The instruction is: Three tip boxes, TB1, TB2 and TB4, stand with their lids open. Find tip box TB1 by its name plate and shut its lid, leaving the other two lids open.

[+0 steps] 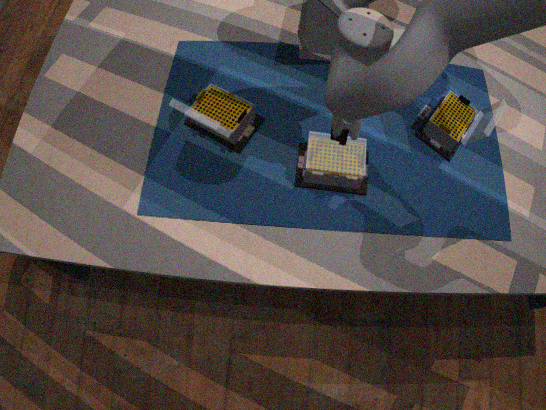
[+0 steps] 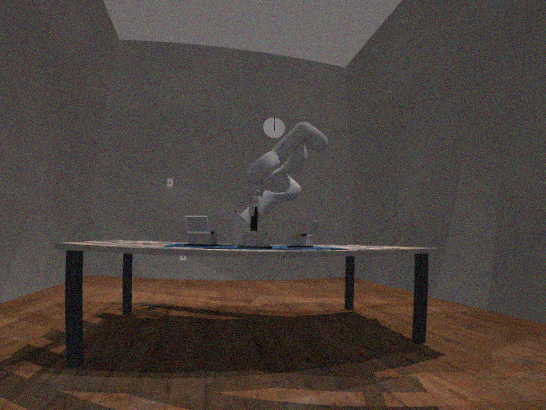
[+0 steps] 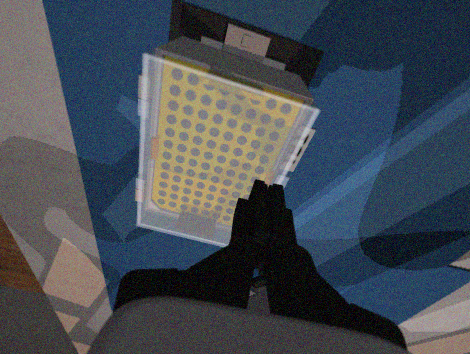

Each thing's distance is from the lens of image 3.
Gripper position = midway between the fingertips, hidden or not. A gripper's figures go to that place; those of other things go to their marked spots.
gripper (image 3: 261,199): 0.14 m
blue mat (image 3: 373,196): 0.28 m
